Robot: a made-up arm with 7 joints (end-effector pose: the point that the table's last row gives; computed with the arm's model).
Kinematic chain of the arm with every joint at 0, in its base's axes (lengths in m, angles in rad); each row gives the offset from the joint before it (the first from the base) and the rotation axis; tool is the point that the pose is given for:
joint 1: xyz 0 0.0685 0 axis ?
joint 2: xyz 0 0.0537 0 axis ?
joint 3: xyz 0 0 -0.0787 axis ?
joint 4: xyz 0 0 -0.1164 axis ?
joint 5: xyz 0 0 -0.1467 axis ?
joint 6: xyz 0 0 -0.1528 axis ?
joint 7: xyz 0 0 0 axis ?
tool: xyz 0 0 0
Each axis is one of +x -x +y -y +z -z.
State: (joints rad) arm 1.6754 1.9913 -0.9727 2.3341 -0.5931 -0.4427 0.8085
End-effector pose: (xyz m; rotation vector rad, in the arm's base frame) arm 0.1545 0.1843 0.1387 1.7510 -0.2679 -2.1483
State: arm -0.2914 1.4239 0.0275 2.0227 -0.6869 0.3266 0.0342
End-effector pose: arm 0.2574 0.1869 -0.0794 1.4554 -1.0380 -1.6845
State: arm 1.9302 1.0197 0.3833 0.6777 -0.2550 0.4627 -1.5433
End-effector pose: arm 0.0927 0.5240 0.2209 1.4199 -0.6087 2.6019
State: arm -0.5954 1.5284 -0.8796 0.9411 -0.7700 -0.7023 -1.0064
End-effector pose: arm 0.0144 0.4854 -0.2538 0.2088 -0.8048 -1.9771
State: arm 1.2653 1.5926 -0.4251 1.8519 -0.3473 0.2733 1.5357
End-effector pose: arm 0.1897 0.2368 0.2150 0.9916 -0.4740 -1.2805
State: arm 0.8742 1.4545 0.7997 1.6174 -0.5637 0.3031 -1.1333
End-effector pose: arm -0.0136 0.3270 0.2832 -1.8825 0.8517 -1.0898
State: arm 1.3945 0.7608 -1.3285 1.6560 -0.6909 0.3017 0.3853
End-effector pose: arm 0.3302 0.0293 0.0139 1.3873 -1.2875 -1.8858
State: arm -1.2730 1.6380 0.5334 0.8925 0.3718 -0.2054 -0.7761
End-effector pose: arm 0.1966 0.4964 -0.1497 1.6153 -0.9160 -0.7797
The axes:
joint 1: -y
joint 2: +x
joint 3: +z
joint 4: -y
joint 5: +z
joint 6: +y
joint 7: -x

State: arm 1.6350 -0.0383 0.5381 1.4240 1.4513 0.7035 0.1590
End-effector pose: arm 0.2277 0.2648 0.2696 -2.1831 -2.1086 -0.2288
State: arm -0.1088 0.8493 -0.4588 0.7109 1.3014 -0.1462 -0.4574
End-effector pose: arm 0.1369 0.3819 -0.3607 0.7145 -0.6620 0.6819
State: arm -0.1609 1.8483 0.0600 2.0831 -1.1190 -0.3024 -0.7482
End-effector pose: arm 0.2617 0.1644 -0.0138 -0.9911 1.3755 1.9020
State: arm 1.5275 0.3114 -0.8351 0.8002 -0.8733 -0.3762 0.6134
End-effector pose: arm 0.4390 0.0942 0.1253 1.1682 -1.2006 -2.0003
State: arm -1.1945 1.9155 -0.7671 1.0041 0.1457 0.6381 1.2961
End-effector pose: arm 0.0252 0.5164 -0.1856 0.1507 1.8412 -0.4904
